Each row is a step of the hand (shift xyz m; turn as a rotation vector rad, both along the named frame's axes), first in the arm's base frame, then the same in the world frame.
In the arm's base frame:
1: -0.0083 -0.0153 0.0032 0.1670 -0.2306 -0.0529
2: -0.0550 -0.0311 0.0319 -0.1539 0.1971 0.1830
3: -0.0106 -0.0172 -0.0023 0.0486 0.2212 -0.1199
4: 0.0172 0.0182 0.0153 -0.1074 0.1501 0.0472
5: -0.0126 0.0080 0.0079 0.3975 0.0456 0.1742
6: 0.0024 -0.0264 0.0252 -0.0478 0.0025 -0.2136
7: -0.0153 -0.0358 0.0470 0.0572 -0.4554 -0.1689
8: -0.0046 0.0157 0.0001 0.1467 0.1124 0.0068
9: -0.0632 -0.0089 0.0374 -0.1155 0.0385 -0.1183
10: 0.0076 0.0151 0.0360 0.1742 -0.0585 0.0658
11: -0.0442 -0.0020 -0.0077 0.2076 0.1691 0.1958
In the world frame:
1: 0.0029 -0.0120 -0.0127 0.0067 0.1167 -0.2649
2: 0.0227 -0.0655 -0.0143 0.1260 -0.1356 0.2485
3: -0.0027 -0.0136 -0.0148 -0.1287 0.1188 0.1871
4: 0.0166 0.0178 0.0163 0.0084 -0.0771 0.1740
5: 0.0042 -0.0117 0.0114 0.2480 0.3589 -0.0117
6: 0.0277 -0.0083 -0.0224 -0.2180 -0.0063 -0.0186
7: 0.0461 -0.0314 -0.0248 -0.1065 -0.0184 -0.4770
8: -0.0024 -0.0008 0.0162 0.0260 0.1647 0.0800
9: 0.0241 -0.0693 0.0096 -0.1431 -0.0801 0.0438
10: 0.0351 0.0042 0.0183 0.1063 0.1413 -0.0827
11: -0.0165 -0.0413 0.0060 0.2169 0.2015 0.1497

